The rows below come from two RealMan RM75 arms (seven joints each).
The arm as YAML. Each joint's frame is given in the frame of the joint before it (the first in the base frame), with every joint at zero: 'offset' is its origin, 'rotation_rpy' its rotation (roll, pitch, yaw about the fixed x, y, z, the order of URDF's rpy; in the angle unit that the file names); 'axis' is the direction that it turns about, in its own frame. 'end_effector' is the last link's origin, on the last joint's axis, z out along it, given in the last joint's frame.
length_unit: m
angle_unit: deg
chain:
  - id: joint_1
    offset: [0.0, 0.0, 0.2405]
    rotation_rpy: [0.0, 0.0, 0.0]
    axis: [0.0, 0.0, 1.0]
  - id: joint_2
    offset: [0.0, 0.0, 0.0]
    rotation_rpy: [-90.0, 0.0, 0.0]
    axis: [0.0, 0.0, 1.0]
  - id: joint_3
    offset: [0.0, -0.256, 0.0]
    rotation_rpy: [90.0, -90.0, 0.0]
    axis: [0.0, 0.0, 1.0]
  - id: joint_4
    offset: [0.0, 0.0, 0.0]
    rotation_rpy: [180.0, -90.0, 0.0]
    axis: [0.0, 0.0, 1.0]
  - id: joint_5
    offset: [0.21, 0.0, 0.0]
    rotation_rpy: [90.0, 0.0, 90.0]
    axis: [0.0, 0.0, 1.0]
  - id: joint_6
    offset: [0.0, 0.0, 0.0]
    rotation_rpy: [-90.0, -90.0, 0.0]
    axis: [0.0, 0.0, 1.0]
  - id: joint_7
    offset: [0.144, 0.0, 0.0]
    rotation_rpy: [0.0, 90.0, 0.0]
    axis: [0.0, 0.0, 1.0]
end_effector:
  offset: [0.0, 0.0, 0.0]
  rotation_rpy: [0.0, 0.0, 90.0]
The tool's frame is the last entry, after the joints.
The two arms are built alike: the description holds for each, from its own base.
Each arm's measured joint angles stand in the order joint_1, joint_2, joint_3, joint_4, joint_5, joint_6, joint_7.
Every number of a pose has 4 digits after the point. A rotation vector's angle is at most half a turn.
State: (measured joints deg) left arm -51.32 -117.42 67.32 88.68 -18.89 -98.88 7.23; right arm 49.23 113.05 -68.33 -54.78 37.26 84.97 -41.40
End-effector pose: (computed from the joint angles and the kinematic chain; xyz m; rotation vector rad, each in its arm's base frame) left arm -0.0805 0.4015 0.0841 -2.1677 -1.1076 0.2376; right arm 0.1714 0.4130 0.0186 -2.6493 0.9510 -0.3788
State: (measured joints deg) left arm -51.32 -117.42 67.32 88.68 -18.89 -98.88 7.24; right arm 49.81 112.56 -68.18 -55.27 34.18 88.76 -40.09
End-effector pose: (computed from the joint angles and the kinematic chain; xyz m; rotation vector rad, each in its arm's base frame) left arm -0.0805 0.4015 0.0841 -2.1678 -1.1074 0.2376; right arm 0.1755 0.4087 0.0256 -2.6359 0.9795 -0.4825
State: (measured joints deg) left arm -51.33 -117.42 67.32 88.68 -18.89 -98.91 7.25; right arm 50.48 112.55 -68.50 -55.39 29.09 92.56 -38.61
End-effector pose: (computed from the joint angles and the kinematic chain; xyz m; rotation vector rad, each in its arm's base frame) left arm -0.0805 0.4015 0.0841 -2.1681 -1.1073 0.2382; right arm 0.1831 0.4029 0.0308 -2.5979 1.0089 -0.6349
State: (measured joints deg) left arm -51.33 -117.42 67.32 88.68 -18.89 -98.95 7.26; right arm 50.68 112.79 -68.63 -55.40 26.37 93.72 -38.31
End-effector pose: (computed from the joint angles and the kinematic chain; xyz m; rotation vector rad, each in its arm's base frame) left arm -0.0805 0.4014 0.0841 -2.1684 -1.1075 0.2390; right arm 0.1874 0.4007 0.0323 -2.5740 1.0117 -0.7035
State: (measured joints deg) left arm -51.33 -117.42 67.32 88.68 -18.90 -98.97 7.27; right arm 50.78 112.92 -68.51 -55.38 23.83 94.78 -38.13
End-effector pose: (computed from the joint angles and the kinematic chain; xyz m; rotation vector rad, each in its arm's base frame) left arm -0.0805 0.4013 0.0840 -2.1687 -1.1076 0.2393; right arm 0.1920 0.3989 0.0351 -2.5477 1.0179 -0.7628
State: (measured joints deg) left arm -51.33 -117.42 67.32 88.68 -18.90 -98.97 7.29; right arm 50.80 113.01 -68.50 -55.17 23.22 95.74 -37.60
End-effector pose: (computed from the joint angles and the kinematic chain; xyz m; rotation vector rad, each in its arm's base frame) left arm -0.0805 0.4013 0.0840 -2.1689 -1.1072 0.2395; right arm 0.1940 0.3962 0.0349 -2.5416 1.0412 -0.7879
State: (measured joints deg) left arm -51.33 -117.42 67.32 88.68 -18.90 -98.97 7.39; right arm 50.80 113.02 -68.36 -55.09 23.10 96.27 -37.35
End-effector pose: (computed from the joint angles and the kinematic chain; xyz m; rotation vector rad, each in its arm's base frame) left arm -0.0805 0.4013 0.0840 -2.1700 -1.1054 0.2403; right arm 0.1946 0.3949 0.0351 -2.5405 1.0555 -0.7950
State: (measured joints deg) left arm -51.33 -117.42 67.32 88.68 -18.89 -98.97 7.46; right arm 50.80 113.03 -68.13 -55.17 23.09 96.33 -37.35
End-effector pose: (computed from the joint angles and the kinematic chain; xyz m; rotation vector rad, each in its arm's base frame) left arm -0.0805 0.4013 0.0841 -2.1706 -1.1041 0.2409; right arm 0.1944 0.3950 0.0356 -2.5402 1.0580 -0.7905
